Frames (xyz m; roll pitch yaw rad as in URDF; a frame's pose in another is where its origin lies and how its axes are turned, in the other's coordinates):
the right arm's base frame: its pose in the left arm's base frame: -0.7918 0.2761 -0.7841 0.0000 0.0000 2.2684
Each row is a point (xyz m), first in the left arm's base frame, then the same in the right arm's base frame.
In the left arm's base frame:
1: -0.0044 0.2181 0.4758
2: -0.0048 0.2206 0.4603
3: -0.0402 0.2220 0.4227
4: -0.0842 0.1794 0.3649
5: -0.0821 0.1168 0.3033
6: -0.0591 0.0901 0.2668
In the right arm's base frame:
1: -0.5503 -0.5662 1.2599
2: -0.5481 -0.5675 1.2444
3: -0.5243 -0.5413 1.2068
4: -0.5287 -0.4802 1.1490
5: -0.5780 -0.4416 1.0874
6: -0.6132 -0.4420 1.0509

